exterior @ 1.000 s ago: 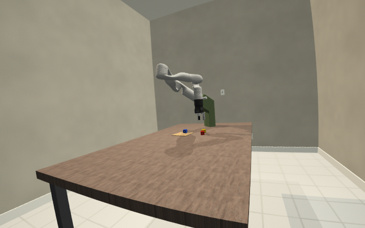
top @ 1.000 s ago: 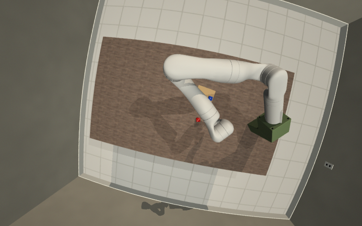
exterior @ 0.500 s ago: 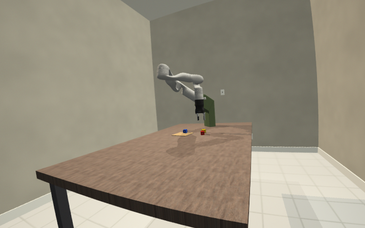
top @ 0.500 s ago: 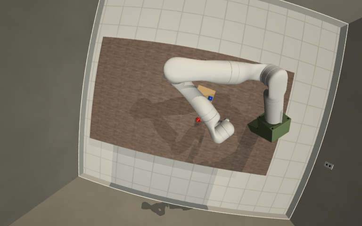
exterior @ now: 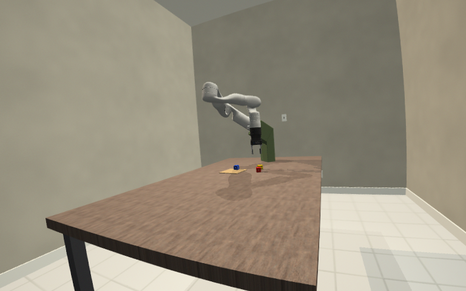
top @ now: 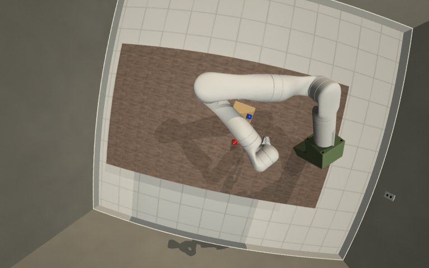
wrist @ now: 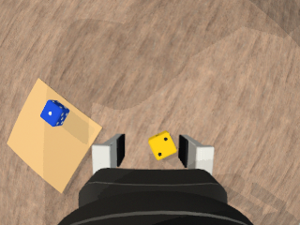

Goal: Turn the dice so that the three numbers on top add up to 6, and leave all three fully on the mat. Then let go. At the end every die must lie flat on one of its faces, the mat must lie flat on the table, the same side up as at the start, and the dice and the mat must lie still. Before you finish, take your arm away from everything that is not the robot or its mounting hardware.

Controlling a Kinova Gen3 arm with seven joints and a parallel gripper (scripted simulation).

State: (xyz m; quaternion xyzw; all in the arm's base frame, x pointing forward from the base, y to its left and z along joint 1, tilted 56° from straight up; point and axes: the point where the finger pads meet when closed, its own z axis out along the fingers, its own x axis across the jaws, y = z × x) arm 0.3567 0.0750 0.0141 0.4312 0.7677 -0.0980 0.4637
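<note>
The yellow die is 1 cm ahead of my hand, 2 cm to the left of it and 11 cm below it. From my hand the other things lie so: blue die: 1 cm ahead, 15 cm to the right, 10 cm below; then tan mat: 6 cm ahead, 16 cm to the right, 12 cm below; then red die: 10 cm ahead, 2 cm to the left, 11 cm below.
</note>
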